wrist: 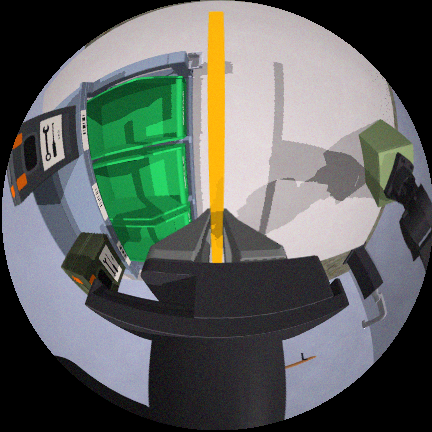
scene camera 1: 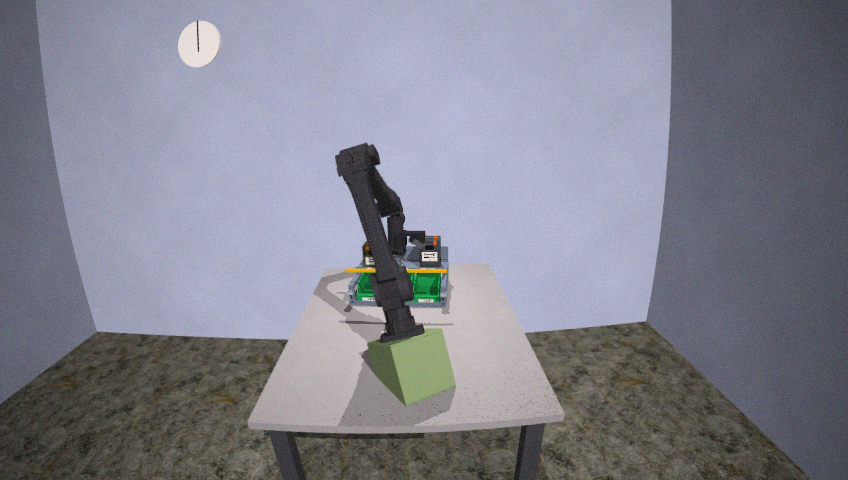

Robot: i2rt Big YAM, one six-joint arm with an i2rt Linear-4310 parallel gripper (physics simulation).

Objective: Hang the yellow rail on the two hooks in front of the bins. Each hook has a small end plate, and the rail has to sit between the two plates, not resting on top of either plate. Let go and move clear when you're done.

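Pixels of known places: gripper, fingertip midpoint: [wrist: 216, 214]; arm's base at its link origin: [wrist: 398, 176] [scene camera 1: 403, 336].
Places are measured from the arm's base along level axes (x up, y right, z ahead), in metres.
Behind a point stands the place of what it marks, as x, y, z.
Observation:
The yellow rail [scene camera 1: 426, 270] @[0.039, 0.078, 0.411] [wrist: 216, 110] @[0.041, 0.052, 0.417] is level and held up in the air in front of the bins. My gripper [wrist: 216, 214] @[0.032, -0.029, 0.425] is shut on it; in the scene view the fingers are hidden behind the arm. In the wrist view the rail runs parallel to the front of the green bins [wrist: 145, 165] [scene camera 1: 427, 285], a little out from them. One hook [wrist: 194, 60] @[-0.071, 0.142, 0.432] shows as a small grey piece at the far front corner of the bin rack, beside the rail and apart from it. The other hook is hidden by the gripper in the wrist view. The end plates are too small to tell.
The blue-grey rack [wrist: 135, 66] @[-0.041, 0.148, 0.501] holds the green bins. A dark tool case [scene camera 1: 430, 254] @[0.037, 0.100, 0.601] [wrist: 37, 152] @[0.053, 0.090, 0.602] and an olive case [wrist: 90, 260] @[0.039, -0.085, 0.624] stand on its upper level. The green block [scene camera 1: 416, 365] @[-0.034, 0.034, -0.099] [wrist: 380, 165] @[-0.030, 0.006, 0.083] under the arm's base is on the table [scene camera 1: 487, 368] @[-0.126, 0.242, 0.004].

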